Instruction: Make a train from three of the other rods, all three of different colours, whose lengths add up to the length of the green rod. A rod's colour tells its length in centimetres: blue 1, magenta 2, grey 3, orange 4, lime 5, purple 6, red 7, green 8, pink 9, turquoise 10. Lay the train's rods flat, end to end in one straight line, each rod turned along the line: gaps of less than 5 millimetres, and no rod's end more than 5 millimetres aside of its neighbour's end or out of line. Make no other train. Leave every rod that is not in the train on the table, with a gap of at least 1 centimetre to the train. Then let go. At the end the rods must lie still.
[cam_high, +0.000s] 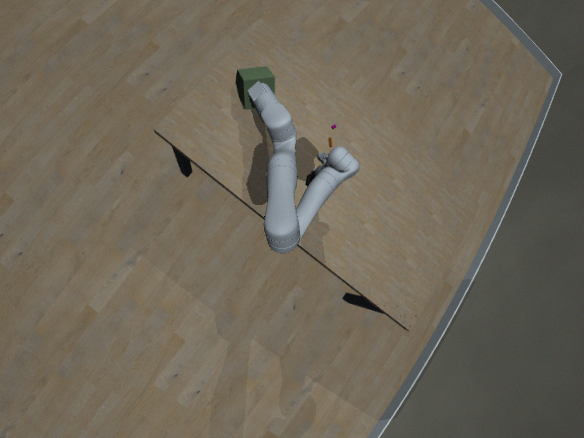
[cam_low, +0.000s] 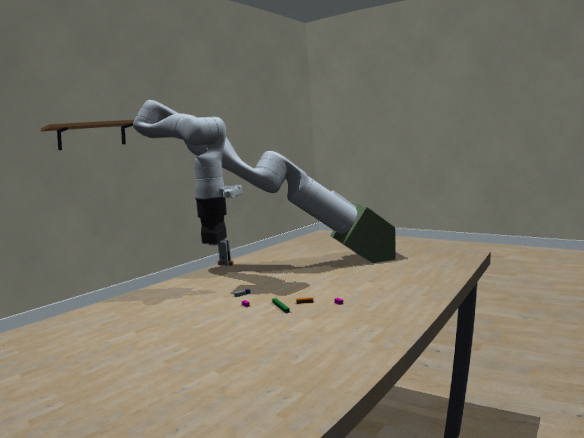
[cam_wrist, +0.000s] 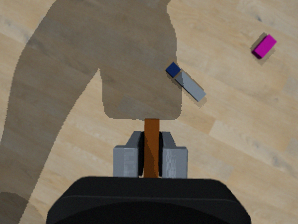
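My hand is 80 mm above the grey rod, 50 mm to the right of it and 20 mm short of it. Round my hand: blue rod (80 mm below, 60 mm to the left); then green rod (190 mm to the left, 80 mm below, 60 mm ahead).
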